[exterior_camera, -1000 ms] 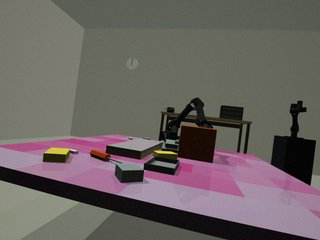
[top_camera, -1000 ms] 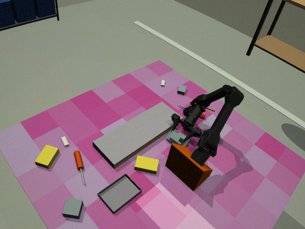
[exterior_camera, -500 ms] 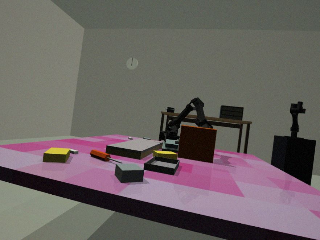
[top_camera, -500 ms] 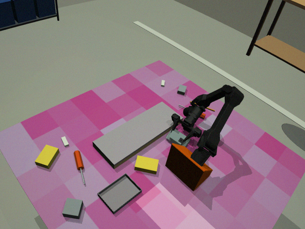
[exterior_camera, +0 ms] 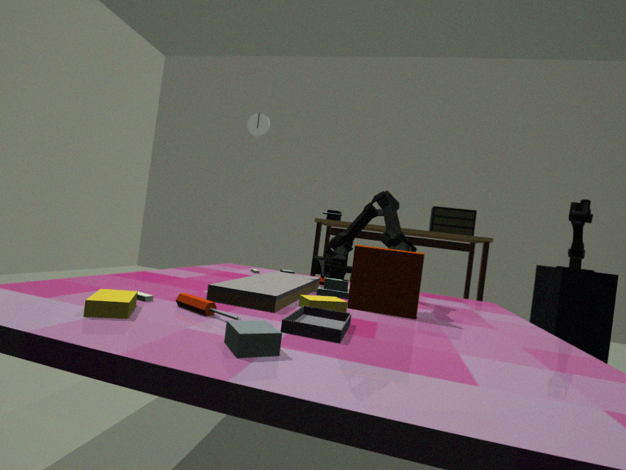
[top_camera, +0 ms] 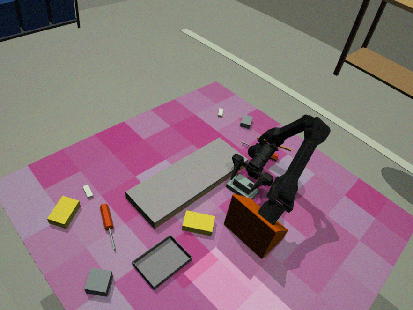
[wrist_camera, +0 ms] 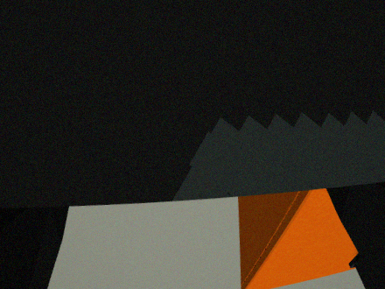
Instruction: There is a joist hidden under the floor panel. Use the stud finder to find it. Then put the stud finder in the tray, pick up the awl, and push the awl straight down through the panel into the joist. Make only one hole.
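The stud finder lies 40 mm to the right of my gripper tip, 20 mm below it and 10 mm behind it. The rest, counted from my gripper tip: indicator light: 40 mm to the right, 30 mm behind; then thin stick: 390 mm to the right, 60 mm below, 60 mm ahead; then awl: 140 mm to the right, 50 mm below, 20 mm behind.
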